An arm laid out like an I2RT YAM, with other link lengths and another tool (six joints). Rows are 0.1 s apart.
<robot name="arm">
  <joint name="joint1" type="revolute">
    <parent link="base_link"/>
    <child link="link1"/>
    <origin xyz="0 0 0.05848"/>
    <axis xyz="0 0 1"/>
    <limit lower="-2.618" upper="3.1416"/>
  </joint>
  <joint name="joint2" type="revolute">
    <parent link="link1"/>
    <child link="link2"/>
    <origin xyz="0.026 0.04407 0.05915" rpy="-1.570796 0 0"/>
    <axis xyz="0 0 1"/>
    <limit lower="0" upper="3.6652"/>
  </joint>
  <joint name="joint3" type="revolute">
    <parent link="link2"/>
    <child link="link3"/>
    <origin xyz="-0.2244 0 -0.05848" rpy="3.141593 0 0"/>
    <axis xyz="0 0 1"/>
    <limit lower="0" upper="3.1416"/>
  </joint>
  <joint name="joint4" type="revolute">
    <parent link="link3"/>
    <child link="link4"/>
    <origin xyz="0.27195 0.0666 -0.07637"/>
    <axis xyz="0 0 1"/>
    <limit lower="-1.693" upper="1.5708"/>
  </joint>
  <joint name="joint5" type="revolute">
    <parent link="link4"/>
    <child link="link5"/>
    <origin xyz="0.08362 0.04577 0.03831" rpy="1.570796 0 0"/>
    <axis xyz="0 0 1"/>
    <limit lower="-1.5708" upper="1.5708"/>
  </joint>
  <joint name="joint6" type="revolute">
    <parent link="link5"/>
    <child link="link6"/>
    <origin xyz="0.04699 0 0.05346" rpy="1.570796 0 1.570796"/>
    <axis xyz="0 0 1"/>
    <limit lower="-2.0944" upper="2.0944"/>
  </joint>
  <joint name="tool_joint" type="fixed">
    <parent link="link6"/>
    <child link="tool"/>
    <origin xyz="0.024 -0.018 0.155" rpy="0 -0.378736 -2.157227"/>
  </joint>
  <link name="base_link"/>
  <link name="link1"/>
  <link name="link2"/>
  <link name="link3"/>
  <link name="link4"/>
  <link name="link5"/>
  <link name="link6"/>
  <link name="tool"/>
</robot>
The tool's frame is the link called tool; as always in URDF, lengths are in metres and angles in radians.
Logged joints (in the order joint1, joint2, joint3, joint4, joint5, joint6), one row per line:
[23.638 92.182 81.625 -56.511 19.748 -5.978]
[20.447 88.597 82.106 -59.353 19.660 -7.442]
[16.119 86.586 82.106 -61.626 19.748 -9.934]
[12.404 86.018 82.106 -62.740 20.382 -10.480]
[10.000 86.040 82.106 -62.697 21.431 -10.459]
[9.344 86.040 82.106 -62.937 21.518 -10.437]
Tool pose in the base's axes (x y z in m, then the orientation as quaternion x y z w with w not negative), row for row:
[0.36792 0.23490 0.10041 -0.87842 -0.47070 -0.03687 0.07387]
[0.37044 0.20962 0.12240 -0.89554 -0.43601 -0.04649 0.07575]
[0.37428 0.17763 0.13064 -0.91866 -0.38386 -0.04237 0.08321]
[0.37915 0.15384 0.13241 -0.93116 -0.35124 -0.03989 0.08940]
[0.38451 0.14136 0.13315 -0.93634 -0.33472 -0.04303 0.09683]
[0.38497 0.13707 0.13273 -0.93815 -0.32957 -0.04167 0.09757]
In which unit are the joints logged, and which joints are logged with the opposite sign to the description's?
The joints are logged in degrees. Opposite sign: joint5, joint6.
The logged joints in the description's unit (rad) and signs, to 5 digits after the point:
[0.41256 1.60888 1.42463 -0.98630 -0.34467 0.10434]
[0.35687 1.54631 1.43302 -1.03591 -0.34313 0.12989]
[0.28133 1.51121 1.43302 -1.07558 -0.34467 0.17338]
[0.21649 1.50130 1.43302 -1.09502 -0.35573 0.18291]
[0.17453 1.50168 1.43302 -1.09427 -0.37404 0.18254]
[0.16308 1.50168 1.43302 -1.09846 -0.37556 0.18216]

